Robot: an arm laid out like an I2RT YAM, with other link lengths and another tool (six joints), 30 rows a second.
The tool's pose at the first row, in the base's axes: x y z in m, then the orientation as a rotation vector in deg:
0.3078 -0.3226 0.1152 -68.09 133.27 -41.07
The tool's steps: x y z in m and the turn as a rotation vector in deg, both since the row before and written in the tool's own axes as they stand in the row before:
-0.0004 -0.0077 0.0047 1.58 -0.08 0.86
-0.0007 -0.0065 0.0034 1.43 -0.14 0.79
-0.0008 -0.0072 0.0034 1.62 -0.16 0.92
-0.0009 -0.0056 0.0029 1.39 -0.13 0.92
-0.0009 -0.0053 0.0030 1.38 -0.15 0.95
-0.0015 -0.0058 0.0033 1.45 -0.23 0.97
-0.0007 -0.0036 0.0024 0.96 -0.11 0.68
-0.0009 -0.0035 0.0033 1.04 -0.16 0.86
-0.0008 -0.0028 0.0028 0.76 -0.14 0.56
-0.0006 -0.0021 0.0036 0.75 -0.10 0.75
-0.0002 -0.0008 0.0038 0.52 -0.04 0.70
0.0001 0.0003 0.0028 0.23 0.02 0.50
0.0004 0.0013 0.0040 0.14 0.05 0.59
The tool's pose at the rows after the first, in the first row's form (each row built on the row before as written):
0.3154 -0.3273 0.1164 -66.34 132.58 -42.41
0.3216 -0.3309 0.1181 -64.75 131.89 -43.55
0.3282 -0.3348 0.1204 -62.93 131.10 -44.81
0.3335 -0.3378 0.1222 -61.21 130.46 -45.83
0.3386 -0.3407 0.1239 -59.46 129.80 -46.80
0.3444 -0.3436 0.1260 -57.68 129.02 -47.76
0.3481 -0.3457 0.1271 -56.45 128.54 -48.40
0.3524 -0.3479 0.1277 -54.98 128.01 -49.00
0.3560 -0.3497 0.1281 -53.99 127.58 -49.45
0.3597 -0.3516 0.1275 -52.78 127.24 -49.82
0.3628 -0.3532 0.1258 -51.72 127.07 -50.01
0.3646 -0.3541 0.1238 -51.02 127.08 -50.03
0.3667 -0.3551 0.1203 -50.24 127.19 -49.93

